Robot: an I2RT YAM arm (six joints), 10 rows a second.
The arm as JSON. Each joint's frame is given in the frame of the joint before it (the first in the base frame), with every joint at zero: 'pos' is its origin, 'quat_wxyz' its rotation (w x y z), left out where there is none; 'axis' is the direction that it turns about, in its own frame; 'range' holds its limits. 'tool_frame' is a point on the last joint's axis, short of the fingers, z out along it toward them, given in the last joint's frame.
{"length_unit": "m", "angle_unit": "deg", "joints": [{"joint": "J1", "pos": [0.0, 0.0, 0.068], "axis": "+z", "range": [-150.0, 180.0]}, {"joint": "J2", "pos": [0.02, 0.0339, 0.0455], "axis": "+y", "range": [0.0, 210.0]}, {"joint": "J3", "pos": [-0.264, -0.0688, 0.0], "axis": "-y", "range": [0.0, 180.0]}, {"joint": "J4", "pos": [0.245, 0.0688, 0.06], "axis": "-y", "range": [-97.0, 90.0]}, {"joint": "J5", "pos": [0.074, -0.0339, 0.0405], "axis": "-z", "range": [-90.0, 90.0]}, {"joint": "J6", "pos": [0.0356, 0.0, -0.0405], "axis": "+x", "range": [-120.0, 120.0]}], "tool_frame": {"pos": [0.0, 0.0, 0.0], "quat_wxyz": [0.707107, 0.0, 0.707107, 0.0]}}
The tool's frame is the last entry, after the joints.
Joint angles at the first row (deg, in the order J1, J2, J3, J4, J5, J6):
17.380, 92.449, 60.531, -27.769, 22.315, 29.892
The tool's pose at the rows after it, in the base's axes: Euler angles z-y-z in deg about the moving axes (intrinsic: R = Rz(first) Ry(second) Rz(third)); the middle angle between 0 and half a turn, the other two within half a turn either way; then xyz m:
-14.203 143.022 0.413 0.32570 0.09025 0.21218
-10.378 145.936 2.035 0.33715 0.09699 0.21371
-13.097 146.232 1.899 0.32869 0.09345 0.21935
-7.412 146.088 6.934 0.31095 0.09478 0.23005
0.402 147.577 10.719 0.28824 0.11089 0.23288
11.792 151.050 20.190 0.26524 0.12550 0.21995
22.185 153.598 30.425 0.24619 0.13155 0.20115
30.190 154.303 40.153 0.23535 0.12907 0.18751
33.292 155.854 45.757 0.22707 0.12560 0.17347
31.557 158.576 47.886 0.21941 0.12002 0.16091
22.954 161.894 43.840 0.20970 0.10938 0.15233
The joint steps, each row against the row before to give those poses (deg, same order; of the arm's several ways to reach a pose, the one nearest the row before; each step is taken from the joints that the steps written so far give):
0.010, 1.556, 2.666, 1.251, -3.947, -3.313
0.186, 3.057, 4.284, -3.054, -3.146, -0.813
-0.013, -1.955, -0.683, -2.213, 1.244, 2.367
0.918, -4.558, -2.505, -0.794, -2.365, 0.743
3.886, -3.513, -2.557, -1.620, -2.532, 0.644
3.789, -2.079, -4.336, -0.058, -4.672, 3.301
2.317, -1.425, -5.265, 1.919, -4.105, 3.241
0.180, -1.184, -4.179, 2.418, -3.459, 2.706
0.037, -0.215, -3.311, 1.485, -1.214, 2.789
-0.169, 0.062, -2.598, -0.020, 0.773, 3.503
-0.749, -1.009, -2.477, -1.883, 2.604, 3.360

